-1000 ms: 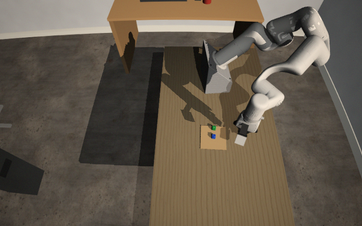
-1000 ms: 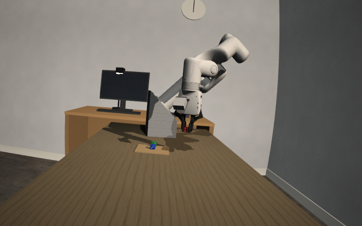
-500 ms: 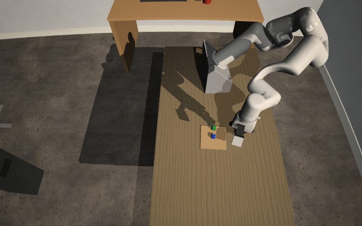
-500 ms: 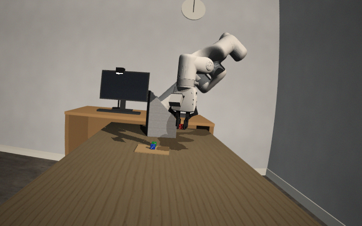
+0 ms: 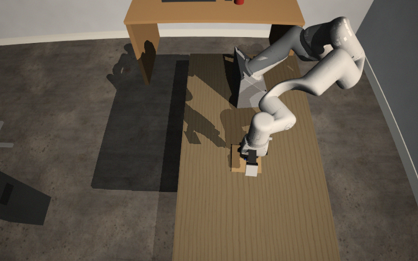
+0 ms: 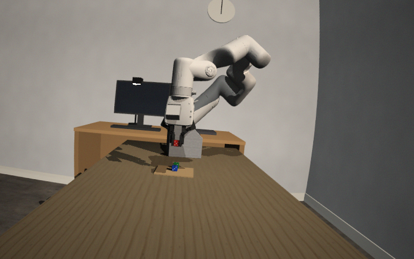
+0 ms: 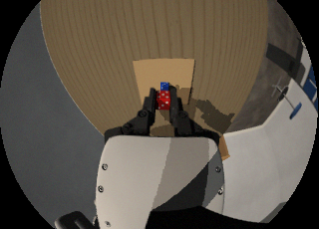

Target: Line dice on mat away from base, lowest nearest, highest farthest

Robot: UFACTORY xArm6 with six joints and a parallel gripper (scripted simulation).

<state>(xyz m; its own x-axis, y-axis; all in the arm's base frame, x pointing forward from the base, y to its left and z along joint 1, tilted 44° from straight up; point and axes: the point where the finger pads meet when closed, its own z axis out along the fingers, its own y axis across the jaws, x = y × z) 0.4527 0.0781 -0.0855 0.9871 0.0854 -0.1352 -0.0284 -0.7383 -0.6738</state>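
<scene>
My hand is 50 mm past the blue die and 110 mm above it. The rest, counted from my hand: red die: 10 mm below; then green die: 100 mm behind, 110 mm below; then tan mat: 50 mm behind, 120 mm below.
</scene>
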